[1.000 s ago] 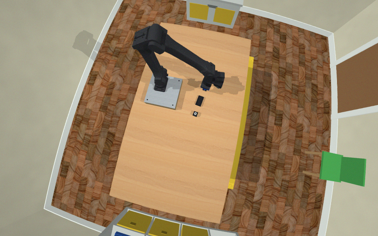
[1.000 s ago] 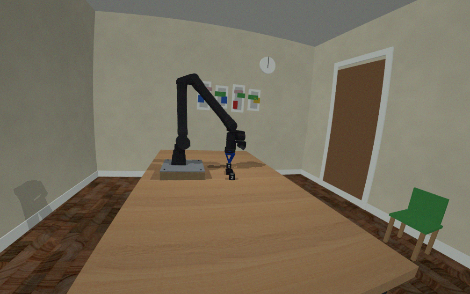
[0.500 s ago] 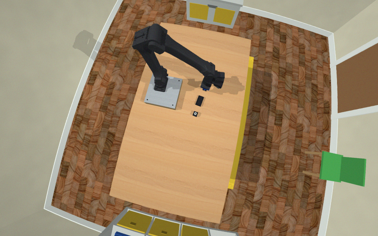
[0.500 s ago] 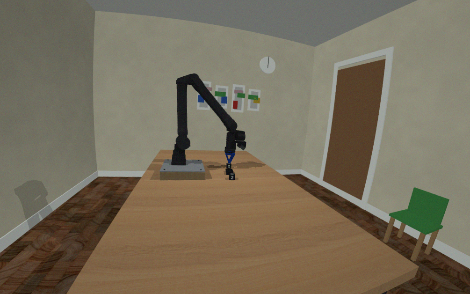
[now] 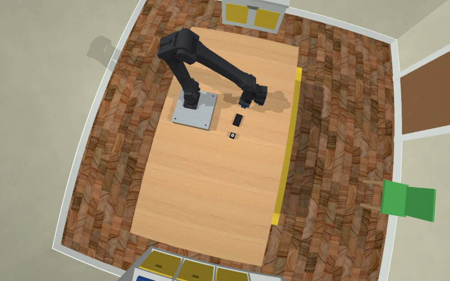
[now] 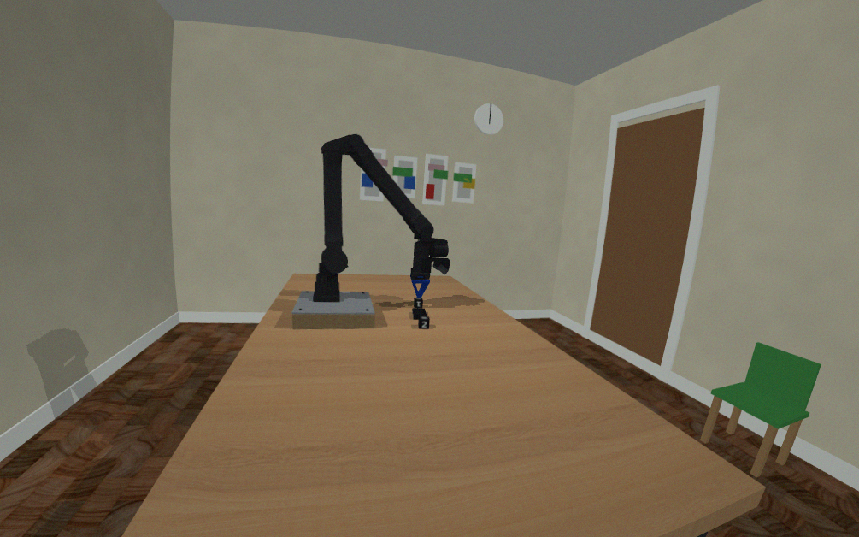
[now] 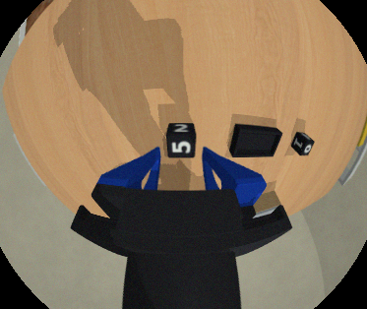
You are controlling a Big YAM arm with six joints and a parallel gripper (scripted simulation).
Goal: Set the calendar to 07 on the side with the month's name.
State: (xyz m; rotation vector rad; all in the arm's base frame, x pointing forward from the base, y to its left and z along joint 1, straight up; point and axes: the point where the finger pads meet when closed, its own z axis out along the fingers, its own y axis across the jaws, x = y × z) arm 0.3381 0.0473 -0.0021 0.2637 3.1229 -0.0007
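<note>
Now: the black tray 11 cm to the right of my hand, 4 cm below it and 2 cm behind it. From my hand the other things lie so: black cube: 22 cm to the right, 4 cm behind, 3 cm below.
</note>
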